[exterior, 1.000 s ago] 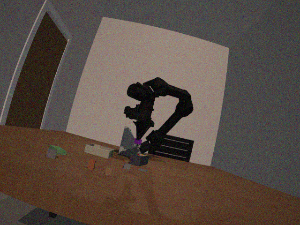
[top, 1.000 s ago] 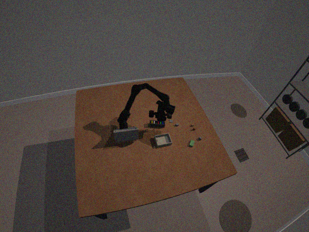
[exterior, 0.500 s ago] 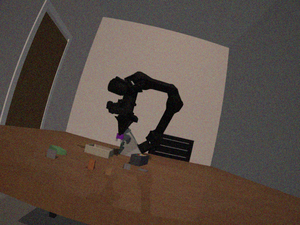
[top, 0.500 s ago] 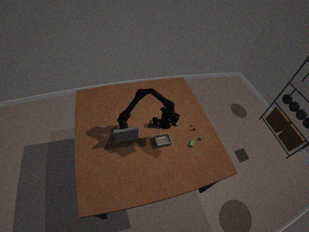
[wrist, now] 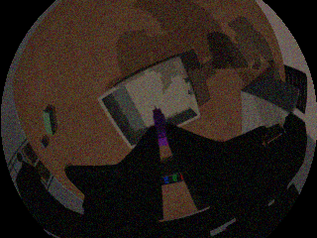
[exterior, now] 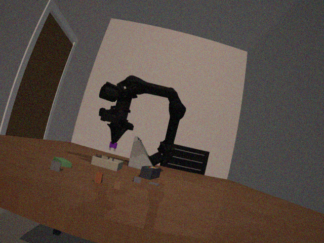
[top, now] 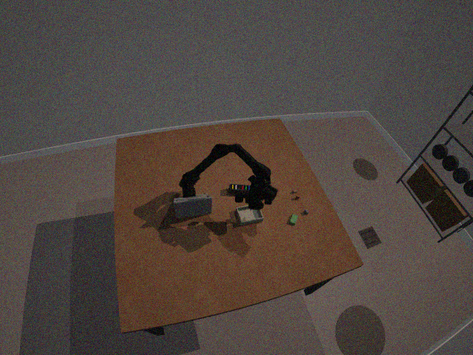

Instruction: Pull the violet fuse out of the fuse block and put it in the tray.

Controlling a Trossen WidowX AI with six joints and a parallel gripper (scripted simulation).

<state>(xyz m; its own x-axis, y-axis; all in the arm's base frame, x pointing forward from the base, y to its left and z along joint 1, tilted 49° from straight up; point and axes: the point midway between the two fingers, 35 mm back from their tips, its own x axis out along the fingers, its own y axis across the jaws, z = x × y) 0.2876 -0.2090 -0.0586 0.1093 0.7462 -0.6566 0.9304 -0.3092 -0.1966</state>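
My gripper tip is 10 mm above the violet fuse. Also, from my gripper tip: pale tray 90 mm below.
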